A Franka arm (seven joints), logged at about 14 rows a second.
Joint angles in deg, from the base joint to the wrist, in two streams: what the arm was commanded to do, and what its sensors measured. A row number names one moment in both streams.
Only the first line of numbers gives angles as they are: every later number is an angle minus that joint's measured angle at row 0.
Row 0, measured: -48.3, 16.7, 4.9, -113.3, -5.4, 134.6, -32.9
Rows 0 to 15, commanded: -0.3, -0.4, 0.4, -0.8, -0.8, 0.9, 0.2; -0.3, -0.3, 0.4, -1.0, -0.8, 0.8, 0.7; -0.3, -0.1, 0.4, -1.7, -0.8, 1.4, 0.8; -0.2, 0.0, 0.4, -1.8, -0.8, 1.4, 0.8; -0.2, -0.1, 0.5, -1.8, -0.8, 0.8, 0.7; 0.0, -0.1, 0.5, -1.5, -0.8, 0.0, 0.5; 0.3, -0.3, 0.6, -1.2, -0.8, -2.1, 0.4; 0.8, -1.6, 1.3, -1.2, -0.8, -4.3, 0.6; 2.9, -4.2, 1.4, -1.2, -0.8, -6.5, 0.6; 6.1, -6.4, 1.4, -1.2, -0.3, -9.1, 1.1; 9.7, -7.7, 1.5, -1.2, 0.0, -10.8, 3.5; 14.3, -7.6, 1.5, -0.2, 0.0, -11.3, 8.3; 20.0, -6.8, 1.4, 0.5, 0.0, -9.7, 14.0; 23.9, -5.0, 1.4, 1.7, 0.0, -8.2, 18.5; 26.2, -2.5, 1.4, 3.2, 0.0, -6.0, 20.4; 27.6, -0.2, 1.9, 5.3, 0.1, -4.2, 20.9
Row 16, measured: 25.6, -5.5, 2.4, 1.4, 0.0, -7.1, 19.3
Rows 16 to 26, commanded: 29.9, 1.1, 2.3, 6.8, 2.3, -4.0, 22.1; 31.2, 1.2, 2.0, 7.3, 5.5, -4.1, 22.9; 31.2, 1.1, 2.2, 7.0, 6.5, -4.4, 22.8; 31.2, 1.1, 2.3, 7.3, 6.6, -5.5, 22.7; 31.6, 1.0, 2.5, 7.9, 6.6, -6.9, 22.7; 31.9, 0.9, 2.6, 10.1, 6.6, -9.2, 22.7; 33.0, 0.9, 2.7, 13.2, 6.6, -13.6, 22.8; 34.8, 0.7, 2.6, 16.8, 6.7, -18.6, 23.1; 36.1, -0.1, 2.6, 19.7, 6.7, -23.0, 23.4; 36.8, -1.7, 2.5, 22.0, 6.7, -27.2, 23.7; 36.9, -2.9, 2.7, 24.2, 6.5, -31.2, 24.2
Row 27, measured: 35.6, -0.5, 2.9, 19.4, 5.7, -23.0, 23.2
